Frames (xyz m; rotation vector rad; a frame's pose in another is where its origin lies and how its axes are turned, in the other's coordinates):
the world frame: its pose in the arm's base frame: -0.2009 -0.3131 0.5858 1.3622 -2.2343 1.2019
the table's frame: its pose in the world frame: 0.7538 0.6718 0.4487 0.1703 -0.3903 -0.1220
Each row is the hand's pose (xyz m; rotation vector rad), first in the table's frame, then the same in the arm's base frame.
Working: the table's frame: its pose in the arm's base frame: -1.0707 -0.9700 0.4047 -1.8282 2.1882 -1.1364

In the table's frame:
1: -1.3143 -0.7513 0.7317 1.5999 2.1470 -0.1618
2: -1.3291 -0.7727 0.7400 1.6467 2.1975 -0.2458
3: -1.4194 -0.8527 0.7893 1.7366 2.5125 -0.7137
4: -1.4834 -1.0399 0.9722 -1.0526 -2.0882 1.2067
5: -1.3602 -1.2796 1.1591 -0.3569 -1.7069 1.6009
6: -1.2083 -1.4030 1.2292 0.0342 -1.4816 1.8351
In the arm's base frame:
1: 0.2859 -0.1879 -0.2078 -0.3645 0.1646 2.6617
2: 0.3118 -0.1793 -0.2074 -0.3693 0.2873 2.6281
3: 0.4279 -0.1256 -0.2326 -0.4004 0.8117 2.3080
4: 0.6901 -0.1615 -0.2831 -0.3209 1.3588 1.5921
5: 0.9433 -0.3641 -0.2338 -0.0700 1.5279 0.8669
6: 1.0352 -0.5331 -0.1550 0.1579 1.5004 0.4916

